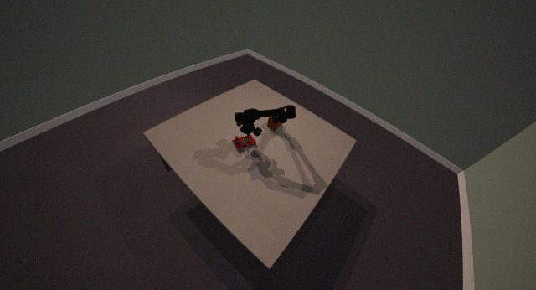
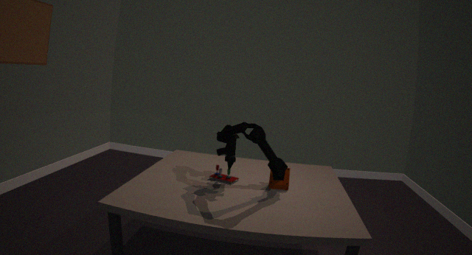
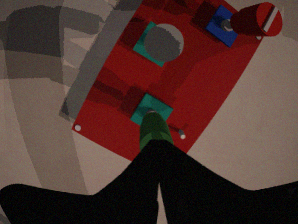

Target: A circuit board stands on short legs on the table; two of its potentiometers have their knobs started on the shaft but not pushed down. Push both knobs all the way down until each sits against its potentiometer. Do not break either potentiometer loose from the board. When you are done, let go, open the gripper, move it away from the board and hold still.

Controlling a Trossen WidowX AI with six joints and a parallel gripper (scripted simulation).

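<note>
The green knob lies 2 cm below my gripper tip. Round my gripper tip: red knob 8 cm ahead, 5 cm to the right, 1 cm below.
</note>
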